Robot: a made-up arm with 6 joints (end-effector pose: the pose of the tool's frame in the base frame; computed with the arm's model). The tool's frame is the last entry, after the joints. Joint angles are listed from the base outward.
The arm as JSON. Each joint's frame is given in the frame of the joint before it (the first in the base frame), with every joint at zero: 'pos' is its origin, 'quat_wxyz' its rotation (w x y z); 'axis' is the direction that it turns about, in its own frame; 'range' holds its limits. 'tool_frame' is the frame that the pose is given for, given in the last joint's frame.
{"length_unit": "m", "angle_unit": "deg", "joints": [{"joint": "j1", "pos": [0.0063, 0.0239, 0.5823], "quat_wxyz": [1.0, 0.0, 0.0, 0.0], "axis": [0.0, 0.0, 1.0], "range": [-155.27, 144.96]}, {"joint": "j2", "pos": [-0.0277, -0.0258, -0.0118], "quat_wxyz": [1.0, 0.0, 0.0, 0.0], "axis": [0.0, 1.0, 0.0], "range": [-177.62, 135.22]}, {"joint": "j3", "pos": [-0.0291, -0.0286, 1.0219], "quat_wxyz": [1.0, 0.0, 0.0, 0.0], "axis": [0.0, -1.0, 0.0], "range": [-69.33, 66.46]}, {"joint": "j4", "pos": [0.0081, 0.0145, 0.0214], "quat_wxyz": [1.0, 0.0, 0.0, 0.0], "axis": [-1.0, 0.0, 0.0], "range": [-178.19, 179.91]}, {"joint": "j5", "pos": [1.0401, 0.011, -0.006], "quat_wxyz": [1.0, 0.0, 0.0, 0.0], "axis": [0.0, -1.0, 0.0], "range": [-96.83, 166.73]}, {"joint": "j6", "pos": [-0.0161, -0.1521, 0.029], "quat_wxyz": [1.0, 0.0, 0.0, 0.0], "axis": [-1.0, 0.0, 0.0], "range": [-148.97, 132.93]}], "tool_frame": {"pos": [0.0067, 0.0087, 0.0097], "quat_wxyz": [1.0, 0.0, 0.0, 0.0]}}
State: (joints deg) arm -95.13 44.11 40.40 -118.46 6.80 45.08
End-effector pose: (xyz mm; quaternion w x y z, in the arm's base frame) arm -143.3 -1658.7 1155.8 0.4825 0.4138 -0.4268 -0.6433
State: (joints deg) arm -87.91 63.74 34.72 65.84 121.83 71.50
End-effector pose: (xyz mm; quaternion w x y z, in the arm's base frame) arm -43.5 -1820.5 659.9 0.3304 -0.8791 -0.2646 -0.2190
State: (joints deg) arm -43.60 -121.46 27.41 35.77 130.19 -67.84
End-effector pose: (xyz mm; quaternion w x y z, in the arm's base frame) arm -1422.0 1132.6 476.9 0.2882 0.8093 0.2583 -0.4419
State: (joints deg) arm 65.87 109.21 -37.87 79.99 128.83 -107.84
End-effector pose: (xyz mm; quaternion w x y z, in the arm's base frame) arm 169.7 142.1 -436.0 0.0343 -0.5210 -0.8372 -0.1628
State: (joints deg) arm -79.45 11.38 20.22 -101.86 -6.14 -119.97
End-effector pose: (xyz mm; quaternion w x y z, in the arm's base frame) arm 191.6 -1158.1 1605.2 0.2296 -0.7670 0.5331 -0.2734
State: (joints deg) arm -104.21 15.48 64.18 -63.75 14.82 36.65
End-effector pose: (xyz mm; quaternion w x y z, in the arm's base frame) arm -342.4 -878.6 2282.3 0.5229 -0.2179 -0.4896 -0.6628
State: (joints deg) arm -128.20 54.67 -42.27 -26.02 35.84 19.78
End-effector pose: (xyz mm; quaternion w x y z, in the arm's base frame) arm -521.9 -382.4 175.1 0.2615 0.4466 0.2783 -0.8091
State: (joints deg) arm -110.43 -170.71 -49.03 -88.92 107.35 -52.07
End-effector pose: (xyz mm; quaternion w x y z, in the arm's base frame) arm 198.3 582.7 482.1 0.0273 0.1657 0.7171 -0.6765
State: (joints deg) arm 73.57 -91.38 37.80 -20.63 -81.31 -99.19
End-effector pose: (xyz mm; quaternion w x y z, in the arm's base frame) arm -300.7 -1672.3 1371.0 0.2465 0.6001 0.2899 0.7036
